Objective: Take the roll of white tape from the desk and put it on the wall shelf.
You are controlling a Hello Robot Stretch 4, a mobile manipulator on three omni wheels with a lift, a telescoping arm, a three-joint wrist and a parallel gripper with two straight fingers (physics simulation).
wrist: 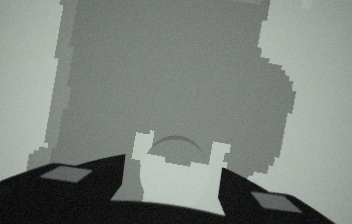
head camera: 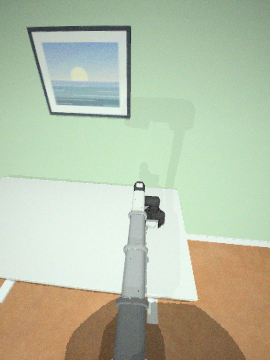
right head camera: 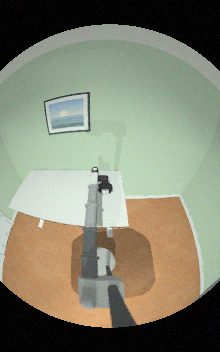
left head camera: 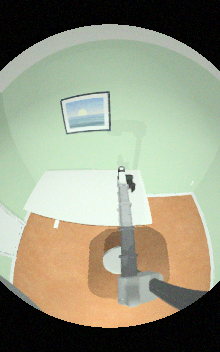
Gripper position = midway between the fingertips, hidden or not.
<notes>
In view: the gripper [wrist: 171,175], a roll of white tape [wrist: 175,171], a white desk [head camera: 70,234] and a framed picture [head camera: 84,70].
The white desk is seen too in the wrist view [wrist: 257,93], in the right head camera view [right head camera: 57,195] and in the left head camera view [left head camera: 90,196]. The framed picture also shows in the right head camera view [right head camera: 68,113] and in the left head camera view [left head camera: 90,111].
</notes>
